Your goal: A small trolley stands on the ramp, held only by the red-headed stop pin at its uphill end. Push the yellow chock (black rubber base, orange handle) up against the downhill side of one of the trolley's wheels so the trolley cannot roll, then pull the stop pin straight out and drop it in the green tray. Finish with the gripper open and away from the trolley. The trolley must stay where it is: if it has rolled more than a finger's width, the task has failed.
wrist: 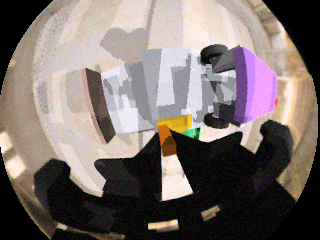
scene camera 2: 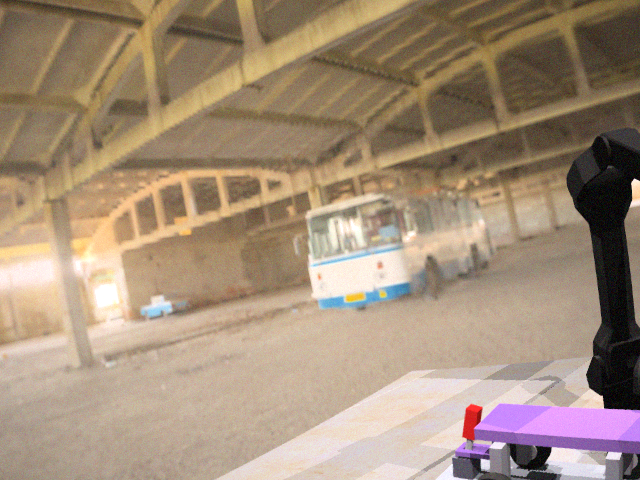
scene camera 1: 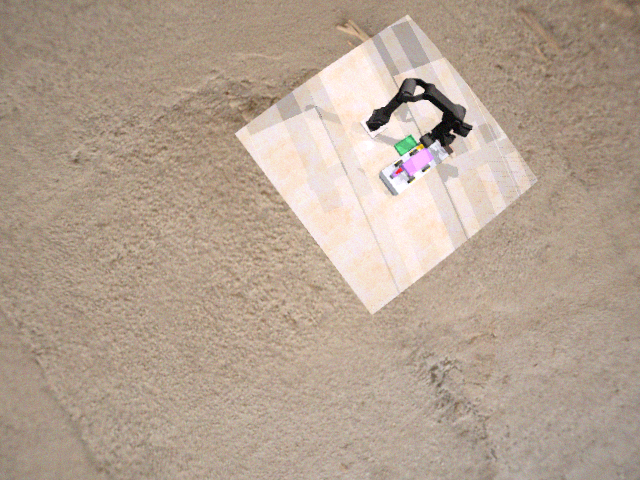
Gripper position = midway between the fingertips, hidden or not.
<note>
My gripper [wrist: 163,134] carries a yellow chock [wrist: 179,124]. Further things: a purple-decked trolley [wrist: 256,85], a dark block [wrist: 93,88] and a grey ramp [scene camera 1: 399,183].
The grey ramp is seen too in the wrist view [wrist: 178,83]. Scene camera 2 misses the yellow chock: it is out of frame.
</note>
